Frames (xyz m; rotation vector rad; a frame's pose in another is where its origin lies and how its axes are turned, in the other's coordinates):
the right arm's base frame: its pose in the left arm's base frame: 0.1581 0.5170 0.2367 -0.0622 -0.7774 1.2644
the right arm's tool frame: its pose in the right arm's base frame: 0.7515 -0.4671 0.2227 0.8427 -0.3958 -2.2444
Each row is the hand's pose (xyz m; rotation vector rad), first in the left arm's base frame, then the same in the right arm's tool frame.
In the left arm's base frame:
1: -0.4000 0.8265 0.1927 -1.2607 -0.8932 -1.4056
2: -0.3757 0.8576 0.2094 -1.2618 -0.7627 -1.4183
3: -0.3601 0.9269 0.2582 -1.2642 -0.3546 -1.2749
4: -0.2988 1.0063 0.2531 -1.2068 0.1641 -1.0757
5: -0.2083 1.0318 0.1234 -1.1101 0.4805 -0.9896
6: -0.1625 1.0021 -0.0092 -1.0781 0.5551 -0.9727
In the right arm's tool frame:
1: -0.4108 -1.0560 0.3656 -1.6644 -2.0620 0.0419
2: -0.4134 -1.0311 0.3308 -1.7429 -1.9696 -0.0481
3: -0.4530 -0.9786 0.2751 -2.0420 -1.5645 -0.1677
4: -0.4464 -0.9597 0.1767 -2.3113 -0.9793 -0.3427
5: -0.3510 -1.0476 0.0826 -2.3670 -0.6091 -0.4989
6: -0.2600 -1.1554 0.0567 -2.3659 -0.5203 -0.5398

